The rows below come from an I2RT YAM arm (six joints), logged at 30 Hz.
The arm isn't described. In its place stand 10 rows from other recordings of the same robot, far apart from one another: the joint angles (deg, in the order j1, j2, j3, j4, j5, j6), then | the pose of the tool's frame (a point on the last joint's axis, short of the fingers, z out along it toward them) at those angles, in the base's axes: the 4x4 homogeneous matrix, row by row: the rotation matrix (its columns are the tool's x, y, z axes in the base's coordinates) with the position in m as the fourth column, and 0 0 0 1 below.
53.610, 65.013, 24.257, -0.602, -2.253, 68.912 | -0.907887 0.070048 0.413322 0.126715; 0.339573 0.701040 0.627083 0.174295; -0.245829 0.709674 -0.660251 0.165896; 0 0 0 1
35.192, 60.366, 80.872, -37.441, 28.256, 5.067 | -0.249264 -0.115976 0.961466 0.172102; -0.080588 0.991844 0.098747 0.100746; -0.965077 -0.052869 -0.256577 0.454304; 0 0 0 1
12.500, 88.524, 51.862, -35.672, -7.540, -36.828 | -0.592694 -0.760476 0.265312 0.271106; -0.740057 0.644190 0.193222 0.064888; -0.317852 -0.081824 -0.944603 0.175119; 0 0 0 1
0.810, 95.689, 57.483, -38.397, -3.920, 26.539 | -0.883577 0.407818 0.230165 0.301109; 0.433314 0.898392 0.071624 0.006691; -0.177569 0.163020 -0.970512 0.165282; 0 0 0 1
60.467, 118.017, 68.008, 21.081, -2.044, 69.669 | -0.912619 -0.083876 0.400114 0.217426; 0.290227 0.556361 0.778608 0.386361; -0.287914 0.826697 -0.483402 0.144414; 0 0 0 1
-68.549, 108.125, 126.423, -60.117, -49.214, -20.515 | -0.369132 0.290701 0.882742 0.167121; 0.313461 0.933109 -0.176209 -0.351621; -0.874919 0.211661 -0.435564 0.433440; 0 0 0 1
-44.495, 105.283, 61.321, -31.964, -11.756, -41.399 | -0.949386 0.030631 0.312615 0.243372; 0.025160 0.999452 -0.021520 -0.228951; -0.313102 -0.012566 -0.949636 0.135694; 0 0 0 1
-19.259, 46.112, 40.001, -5.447, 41.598, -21.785 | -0.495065 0.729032 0.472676 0.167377; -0.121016 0.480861 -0.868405 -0.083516; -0.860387 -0.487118 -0.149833 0.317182; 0 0 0 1
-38.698, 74.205, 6.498, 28.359, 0.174, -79.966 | -0.703670 -0.378009 0.601630 0.141467; -0.697999 0.526065 -0.485853 -0.113466; -0.132840 -0.761817 -0.634026 0.094118; 0 0 0 1
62.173, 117.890, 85.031, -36.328, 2.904, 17.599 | -0.680425 -0.701948 0.210455 0.198014; -0.642190 0.709499 0.290177 0.371276; -0.353007 0.062292 -0.933545 0.161902; 0 0 0 1
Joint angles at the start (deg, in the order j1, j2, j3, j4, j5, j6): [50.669 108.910 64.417 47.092 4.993 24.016]
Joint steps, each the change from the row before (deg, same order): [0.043 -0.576 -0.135 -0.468 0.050 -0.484]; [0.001 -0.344 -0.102 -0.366 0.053 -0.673]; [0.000 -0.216 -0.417 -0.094 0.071 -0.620]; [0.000 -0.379 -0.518 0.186 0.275 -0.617]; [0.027 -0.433 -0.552 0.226 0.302 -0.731]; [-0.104 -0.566 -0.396 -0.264 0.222 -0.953]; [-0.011 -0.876 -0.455 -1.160 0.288 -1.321]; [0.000 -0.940 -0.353 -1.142 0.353 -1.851]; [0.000 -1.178 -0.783 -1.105 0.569 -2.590]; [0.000 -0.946 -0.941 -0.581 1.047 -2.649]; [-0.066 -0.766 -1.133 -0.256 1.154 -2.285]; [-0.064 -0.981 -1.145 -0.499 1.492 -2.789]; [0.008 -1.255 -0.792 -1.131 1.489 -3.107]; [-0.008 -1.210 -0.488 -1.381 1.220 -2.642]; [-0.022 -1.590 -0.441 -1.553 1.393 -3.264]
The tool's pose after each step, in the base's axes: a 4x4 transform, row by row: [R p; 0 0 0 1], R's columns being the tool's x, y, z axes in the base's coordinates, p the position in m. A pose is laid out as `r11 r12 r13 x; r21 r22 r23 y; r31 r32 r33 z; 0 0 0 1`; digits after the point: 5 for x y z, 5 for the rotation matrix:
-0.25957 -0.66722 0.69817 0.27483; 0.31082 0.62676 0.71454 0.33098; -0.91434 0.40248 0.04470 0.24178; 0 0 0 1
-0.25273 -0.66911 0.69888 0.27424; 0.30215 0.63162 0.71398 0.33022; -0.91915 0.39161 0.04254 0.24296; 0 0 0 1
-0.24815 -0.66976 0.69989 0.27340; 0.29195 0.63719 0.71327 0.32913; -0.92368 0.38134 0.03742 0.24194; 0 0 0 1
-0.23920 -0.66945 0.70329 0.27227; 0.28692 0.64324 0.70988 0.32748; -0.92761 0.37159 0.03821 0.24203; 0 0 0 1
-0.22835 -0.66971 0.70665 0.27087; 0.28126 0.64950 0.70643 0.32578; -0.93207 0.36007 0.04005 0.24237; 0 0 0 1
-0.21673 -0.66928 0.71070 0.27022; 0.27055 0.65831 0.70245 0.32356; -0.93799 0.34452 0.03841 0.24358; 0 0 0 1
-0.20779 -0.66794 0.71462 0.26857; 0.24704 0.67105 0.69905 0.32114; -0.94647 0.32179 0.02557 0.24488; 0 0 0 1
-0.19071 -0.66829 0.71904 0.26689; 0.21931 0.68496 0.69479 0.31875; -0.95684 0.29019 0.01593 0.24720; 0 0 0 1
-0.16618 -0.66733 0.72598 0.26434; 0.18053 0.70319 0.68770 0.31509; -0.96943 0.24534 0.00362 0.24867; 0 0 0 1
-0.13873 -0.65992 0.73842 0.26209; 0.14271 0.72453 0.67431 0.31134; -0.97999 0.19893 -0.00634 0.24857; 0 0 0 1
-0.11659 -0.64816 0.75253 0.26023; 0.10770 0.74498 0.65834 0.30722; -0.98732 0.15780 -0.01705 0.24671; 0 0 0 1
-0.08992 -0.63172 0.76996 0.25811; 0.06444 0.76779 0.63746 0.30250; -0.99386 0.10694 -0.02833 0.24570; 0 0 0 1
-0.06177 -0.61521 0.78594 0.25563; 0.01470 0.78680 0.61704 0.29816; -0.99798 0.04967 -0.03956 0.24723; 0 0 0 1
-0.04045 -0.60041 0.79867 0.25356; -0.03029 0.79969 0.59964 0.29440; -0.99872 0.00007 -0.05053 0.24964; 0 0 0 1
-0.01158 -0.58212 0.81302 0.25103; -0.08183 0.81090 0.57943 0.28978; -0.99658 -0.05982 -0.05702 0.25431; 0 0 0 1

